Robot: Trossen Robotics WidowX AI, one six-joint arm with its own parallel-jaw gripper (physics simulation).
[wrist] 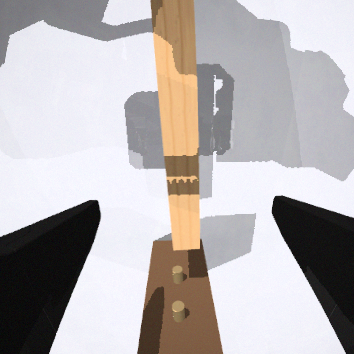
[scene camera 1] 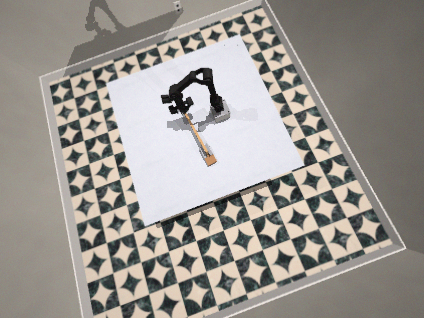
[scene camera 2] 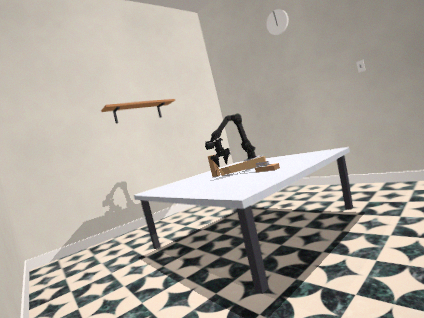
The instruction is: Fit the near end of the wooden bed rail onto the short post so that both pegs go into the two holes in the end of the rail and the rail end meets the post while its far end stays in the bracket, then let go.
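Places are measured from the arm's base along level axes (x ahead, y left, z up), in centimetres.
Where they show: gripper, fingertip midpoint: (wrist: 187, 206) (scene camera 2: 223, 165); arm's base at its link origin: (scene camera 1: 219, 107) (scene camera 2: 252, 157).
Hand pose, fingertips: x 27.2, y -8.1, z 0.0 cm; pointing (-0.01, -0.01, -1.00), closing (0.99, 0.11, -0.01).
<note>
Each offset is from my fingertips to the top centre of the thing. "*": to the spot under its first point. Level surfaces: height alone.
The long wooden rail (scene camera 1: 196, 132) (scene camera 2: 242, 166) (wrist: 179, 115) runs from the post to the grey bracket (scene camera 2: 261, 163), where its far end sits. Its near end is low, by the foot of the brown post @(* dx +2.4, dy -8.4, dz -0.2 cm) (scene camera 2: 214, 167) (wrist: 170, 337). The post leans away from the rail. In the wrist view both pegs, the upper peg @(* dx +0.3, dy -7.3, dz -2.4 cm) (wrist: 178, 274) and the lower peg @(* dx +0.2, dy -7.1, dz +0.8 cm) (wrist: 178, 311), stand exposed on the post's face, outside the rail end. Whether rail and post touch at the foot is unclear. My gripper (scene camera 1: 185, 111) (scene camera 2: 220, 161) (wrist: 187, 206) is open and empty, its fingers apart on either side above the rail's near end.
An orange wooden block @(dx -6.4, dy +39.3, dz -4.4 cm) (scene camera 1: 211, 160) (scene camera 2: 268, 168) lies at the bracket end of the rail. The arm's grey base (scene camera 1: 221, 114) stands on the white table @(dz -7.9 cm) (scene camera 1: 160, 185) (scene camera 2: 200, 192), to one side of the rail. Arm shadows fall across the table around the rail.
</note>
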